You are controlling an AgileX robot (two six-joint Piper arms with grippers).
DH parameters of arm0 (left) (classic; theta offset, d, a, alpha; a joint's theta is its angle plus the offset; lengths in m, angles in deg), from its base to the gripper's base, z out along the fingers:
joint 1: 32.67 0.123 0 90
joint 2: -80.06 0 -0.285 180
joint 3: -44.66 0 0.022 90
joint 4: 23.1 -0.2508 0 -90
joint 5: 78.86 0 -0.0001 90
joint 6: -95.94 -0.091 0 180
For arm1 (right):
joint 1: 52.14 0.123 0 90
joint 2: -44.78 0 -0.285 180
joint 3: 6.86 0 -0.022 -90
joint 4: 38.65 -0.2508 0 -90
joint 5: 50.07 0 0.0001 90
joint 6: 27.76 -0.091 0 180
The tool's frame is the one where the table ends.
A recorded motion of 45 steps. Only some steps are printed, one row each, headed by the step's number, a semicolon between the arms.
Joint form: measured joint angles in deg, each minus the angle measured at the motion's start. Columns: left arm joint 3, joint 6, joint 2, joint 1, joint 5, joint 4; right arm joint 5, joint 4, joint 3, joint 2, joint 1, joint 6.
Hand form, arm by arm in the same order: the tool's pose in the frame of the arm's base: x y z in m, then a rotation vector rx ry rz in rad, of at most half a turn. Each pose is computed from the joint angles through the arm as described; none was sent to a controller.
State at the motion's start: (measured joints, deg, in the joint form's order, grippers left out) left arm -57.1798 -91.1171 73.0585 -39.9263 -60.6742 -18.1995; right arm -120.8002 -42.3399 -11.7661 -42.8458 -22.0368 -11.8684
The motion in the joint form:
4: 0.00 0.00 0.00 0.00 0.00 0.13; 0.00 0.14 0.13 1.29 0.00 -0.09
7: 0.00 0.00 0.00 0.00 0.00 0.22; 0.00 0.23 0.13 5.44 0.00 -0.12
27: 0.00 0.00 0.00 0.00 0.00 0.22; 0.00 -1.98 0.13 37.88 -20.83 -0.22
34: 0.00 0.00 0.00 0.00 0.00 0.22; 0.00 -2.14 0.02 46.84 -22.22 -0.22
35: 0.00 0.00 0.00 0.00 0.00 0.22; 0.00 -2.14 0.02 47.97 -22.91 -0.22
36: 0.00 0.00 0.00 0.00 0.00 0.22; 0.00 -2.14 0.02 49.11 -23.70 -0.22
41: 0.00 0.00 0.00 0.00 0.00 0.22; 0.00 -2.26 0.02 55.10 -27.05 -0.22
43: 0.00 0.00 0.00 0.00 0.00 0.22; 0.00 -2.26 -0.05 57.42 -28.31 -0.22
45: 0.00 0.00 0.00 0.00 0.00 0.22; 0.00 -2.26 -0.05 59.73 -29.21 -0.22
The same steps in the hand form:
4: 0.0529 -0.0093 0.1798 0.1693 1.7954 -0.0867; 0.2299 0.1394 0.3855 -1.0318 2.4569 0.1658
7: 0.0529 -0.0093 0.1798 0.1683 1.7955 -0.0882; 0.2129 0.1294 0.4043 -1.0059 2.3892 0.1729
27: 0.0529 -0.0093 0.1798 0.1683 1.7955 -0.0882; 0.0570 0.0179 0.4942 -0.4610 1.9626 0.0440
34: 0.0529 -0.0093 0.1798 0.1683 1.7955 -0.0882; -0.0009 0.0087 0.4994 -0.4137 1.8114 0.0183
35: 0.0529 -0.0093 0.1798 0.1683 1.7955 -0.0882; -0.0082 0.0078 0.4993 -0.3999 1.7944 0.0082
36: 0.0529 -0.0093 0.1798 0.1683 1.7955 -0.0882; -0.0155 0.0070 0.4991 -0.3847 1.7775 -0.0033
41: 0.0529 -0.0093 0.1798 0.1683 1.7955 -0.0882; -0.0542 0.0060 0.4955 -0.3215 1.6844 -0.0539
43: 0.0529 -0.0093 0.1798 0.1683 1.7955 -0.0882; -0.0694 0.0067 0.4932 -0.2987 1.6467 -0.0749
45: 0.0529 -0.0093 0.1798 0.1683 1.7955 -0.0882; -0.0841 0.0076 0.4901 -0.2819 1.6091 -0.0915

